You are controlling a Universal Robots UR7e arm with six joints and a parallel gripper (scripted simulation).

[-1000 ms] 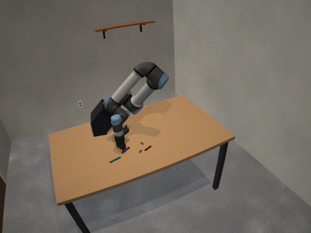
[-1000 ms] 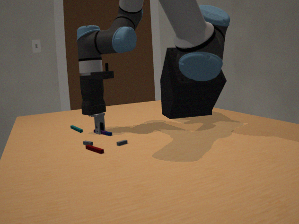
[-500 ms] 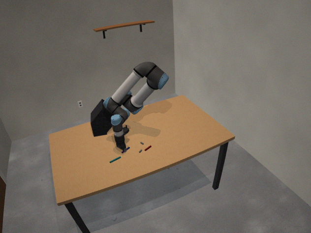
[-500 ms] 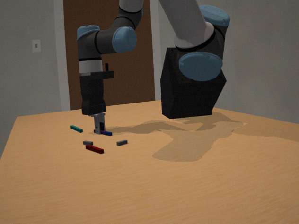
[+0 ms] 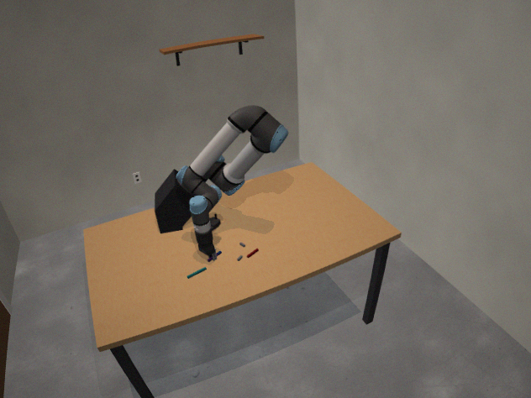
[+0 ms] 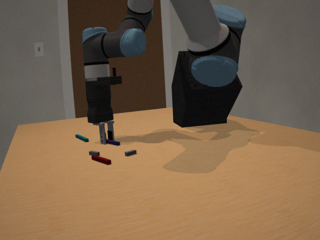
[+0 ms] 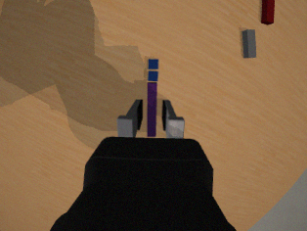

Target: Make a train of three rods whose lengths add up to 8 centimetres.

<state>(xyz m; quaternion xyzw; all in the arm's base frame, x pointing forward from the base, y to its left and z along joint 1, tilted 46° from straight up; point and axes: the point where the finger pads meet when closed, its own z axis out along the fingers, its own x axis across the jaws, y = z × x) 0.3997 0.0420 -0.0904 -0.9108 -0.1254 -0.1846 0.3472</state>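
The purple rod lies 10 mm below my hand. Round my hand: red rod 70 mm ahead, 180 mm to the left, 10 mm below; turquoise rod 60 mm ahead, 100 mm to the right, 10 mm below.
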